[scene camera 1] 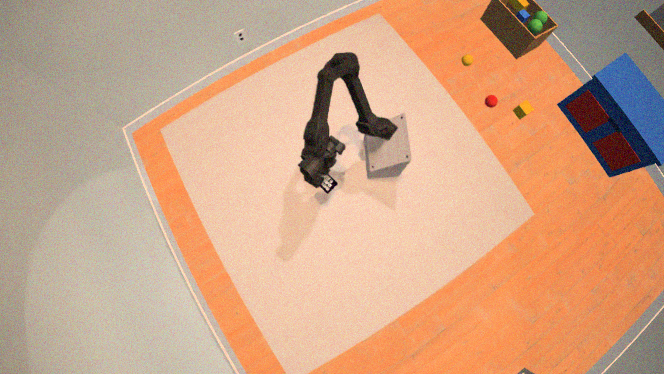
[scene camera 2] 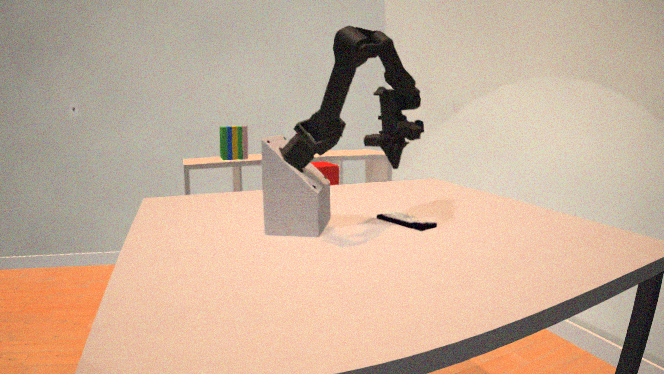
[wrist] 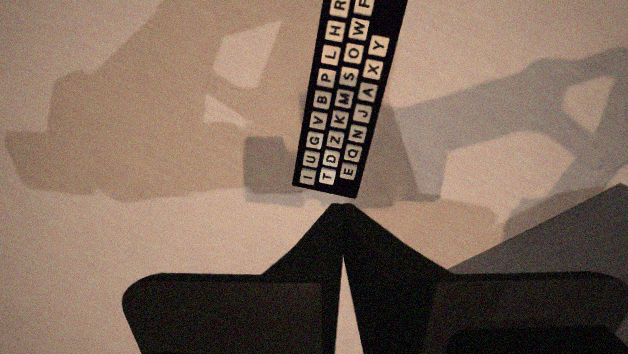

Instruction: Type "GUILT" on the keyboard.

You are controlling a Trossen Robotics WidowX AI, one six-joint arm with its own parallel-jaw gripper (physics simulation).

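Places are measured from the arm's base along level axes (x ahead, y left, z up), in centimetres.
Pixels of known places: gripper, between the fingertips: [scene camera 1: 324,170] [scene camera 2: 395,168] [wrist: 341,213]; arm's base, origin of its link: [scene camera 1: 388,129] [scene camera 2: 290,160].
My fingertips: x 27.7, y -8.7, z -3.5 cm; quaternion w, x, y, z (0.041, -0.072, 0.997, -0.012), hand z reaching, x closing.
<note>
For each thing: its top centre in the pictures, then the offset to it from my fingertips. Level surfaces: height alone.
- black keyboard, centre of its top: [wrist: 345,93] [scene camera 2: 406,216] [scene camera 1: 317,173] dx +0.5, dy -3.9, dz -12.8 cm
- I key, centre of its top: [wrist: 307,177] dx +2.6, dy +3.7, dz -12.8 cm
- U key, centre of its top: [wrist: 310,159] dx +2.5, dy +2.0, dz -12.8 cm
- G key, centre of its top: [wrist: 314,140] dx +2.4, dy +0.3, dz -12.8 cm
- L key, centre of its top: [wrist: 330,55] dx +2.1, dy -6.5, dz -12.8 cm
- T key, centre of its top: [wrist: 327,177] dx +0.9, dy +3.4, dz -12.8 cm
- table, height of its surface: dz -14.5 cm
The black keyboard [scene camera 1: 335,184] [scene camera 2: 406,221] [wrist: 332,134] with pale letter keys lies flat on the table. In the wrist view it runs steeply up the frame and its top end is cut off. The I key [wrist: 307,176], U key [wrist: 311,159], G key [wrist: 315,140] and L key [wrist: 330,54] are in the left row; the T key [wrist: 327,176] is at the near end of the middle row. My gripper [scene camera 2: 395,166] [wrist: 341,213] is shut and empty, high above the table. In the wrist view its tips appear just below the keyboard's near end. In scene camera 1 the arm hides part of the keyboard.
The arm's grey base block [scene camera 1: 389,150] [scene camera 2: 295,205] stands on the table [scene camera 1: 400,260] [scene camera 2: 225,290] beside the keyboard. Shadows of the arm fall across the keyboard area. A shelf [scene camera 2: 205,161] with books [scene camera 2: 233,143] and a red box [scene camera 2: 327,172] stand behind the table.
</note>
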